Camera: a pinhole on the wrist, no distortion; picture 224 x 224 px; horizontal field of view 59.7 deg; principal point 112.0 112.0 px. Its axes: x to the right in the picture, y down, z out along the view. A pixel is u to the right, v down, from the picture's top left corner.
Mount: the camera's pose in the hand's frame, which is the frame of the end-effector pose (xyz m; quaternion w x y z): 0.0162 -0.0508 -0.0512 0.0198 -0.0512 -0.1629 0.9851
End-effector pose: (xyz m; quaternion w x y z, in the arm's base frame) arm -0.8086 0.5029 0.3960 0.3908 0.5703 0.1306 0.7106
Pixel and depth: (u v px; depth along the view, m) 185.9 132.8 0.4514
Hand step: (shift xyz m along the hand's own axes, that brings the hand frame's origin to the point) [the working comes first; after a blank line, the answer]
In the camera's frame: 0.1709 0.0481 0.4514

-0.2032 -0.2308 0.3422
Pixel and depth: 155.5 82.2 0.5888
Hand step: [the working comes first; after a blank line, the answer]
In the camera's frame: 0.1312 -0.0899 0.5888

-0.1754 -0.1462 0.5199
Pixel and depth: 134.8 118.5 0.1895
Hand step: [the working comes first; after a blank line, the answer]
In the camera's frame: 0.0221 0.0063 0.1895

-0.0263 -0.1160 0.1231
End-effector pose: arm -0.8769 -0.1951 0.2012 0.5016 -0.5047 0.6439 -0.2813
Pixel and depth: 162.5 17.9 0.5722
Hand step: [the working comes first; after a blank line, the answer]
In the camera's frame: 0.1481 -0.2759 0.5722

-0.1862 0.0360 0.5628
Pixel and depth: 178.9 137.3 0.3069
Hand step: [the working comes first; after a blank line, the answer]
In the camera's frame: 0.1052 0.0398 0.3069

-0.1222 -0.1805 0.2150
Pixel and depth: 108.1 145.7 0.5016
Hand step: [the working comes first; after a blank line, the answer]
In the camera's frame: -0.0100 0.0866 0.5016

-0.0296 -0.2933 0.3941
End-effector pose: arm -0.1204 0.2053 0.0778 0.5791 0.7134 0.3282 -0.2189
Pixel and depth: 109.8 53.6 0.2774
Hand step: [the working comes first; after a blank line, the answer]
In the camera's frame: -0.0031 -0.0830 0.2774

-0.0086 -0.0609 0.2371
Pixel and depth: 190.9 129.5 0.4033
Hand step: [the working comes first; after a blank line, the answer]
In the camera's frame: 0.1630 0.0362 0.4033

-0.1900 -0.2046 0.3015
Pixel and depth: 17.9 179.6 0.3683
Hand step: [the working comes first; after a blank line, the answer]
In the camera's frame: -0.1776 0.1276 0.3683

0.1503 -0.2988 0.2712
